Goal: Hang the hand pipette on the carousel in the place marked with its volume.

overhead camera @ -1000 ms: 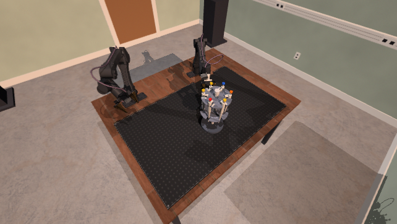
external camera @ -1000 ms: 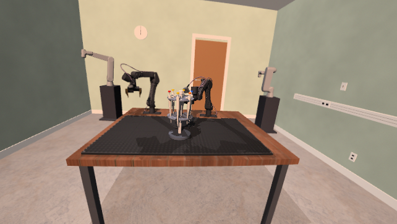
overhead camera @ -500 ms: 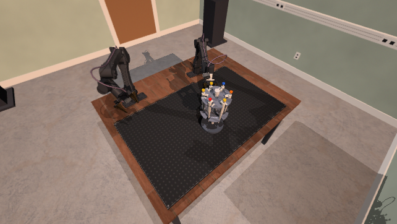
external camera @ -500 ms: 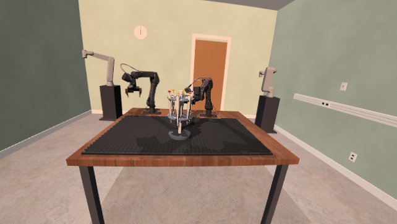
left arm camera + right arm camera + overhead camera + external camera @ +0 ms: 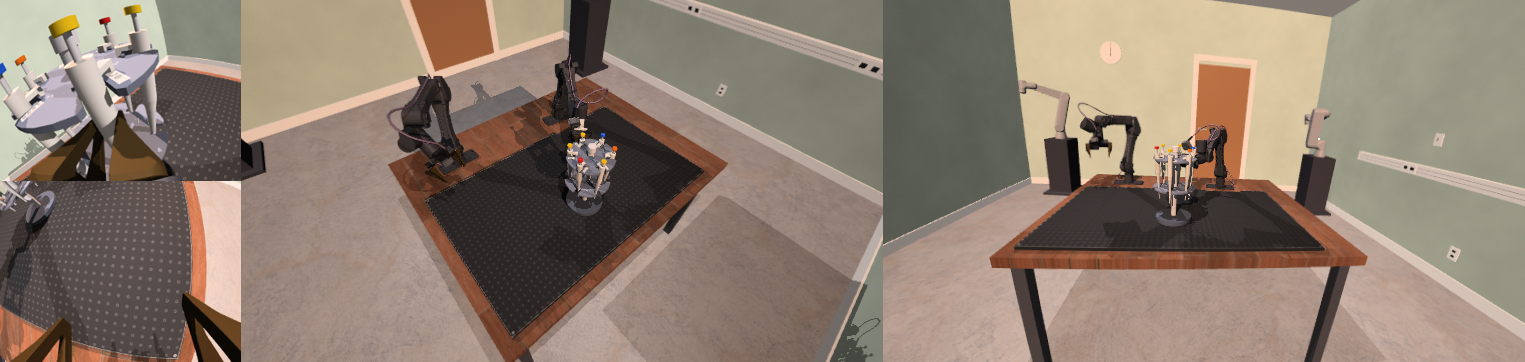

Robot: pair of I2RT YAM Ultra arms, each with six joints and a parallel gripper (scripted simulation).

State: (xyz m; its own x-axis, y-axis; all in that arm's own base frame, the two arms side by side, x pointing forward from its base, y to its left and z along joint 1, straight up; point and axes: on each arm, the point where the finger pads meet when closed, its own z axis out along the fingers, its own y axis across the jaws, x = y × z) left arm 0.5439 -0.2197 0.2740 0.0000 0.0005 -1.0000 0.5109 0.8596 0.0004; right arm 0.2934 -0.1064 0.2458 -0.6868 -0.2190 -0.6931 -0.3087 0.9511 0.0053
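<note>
The pipette lies 2 cm below my left hand, 1 cm to the right of it and 1 cm ahead of it.
</note>
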